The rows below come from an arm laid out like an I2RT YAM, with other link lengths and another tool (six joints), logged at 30 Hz.
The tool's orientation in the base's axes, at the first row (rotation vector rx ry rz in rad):
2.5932 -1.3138 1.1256
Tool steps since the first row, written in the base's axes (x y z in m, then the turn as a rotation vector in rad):
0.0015 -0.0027 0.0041 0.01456 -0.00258 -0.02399
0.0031 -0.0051 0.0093 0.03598 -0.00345 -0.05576
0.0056 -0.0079 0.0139 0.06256 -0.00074 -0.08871
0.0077 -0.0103 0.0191 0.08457 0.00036 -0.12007
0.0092 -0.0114 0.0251 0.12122 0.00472 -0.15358
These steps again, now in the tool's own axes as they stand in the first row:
0.0049 -0.0005 -0.0013 -0.00728 -0.00186 0.02716
0.0104 -0.0016 -0.0034 -0.01785 -0.00747 0.06357
0.0161 -0.0028 -0.0044 -0.02965 -0.01873 0.10273
0.0218 -0.0043 -0.0062 -0.04111 -0.02615 0.13855
0.0268 -0.0063 -0.0094 -0.05053 -0.04545 0.18353

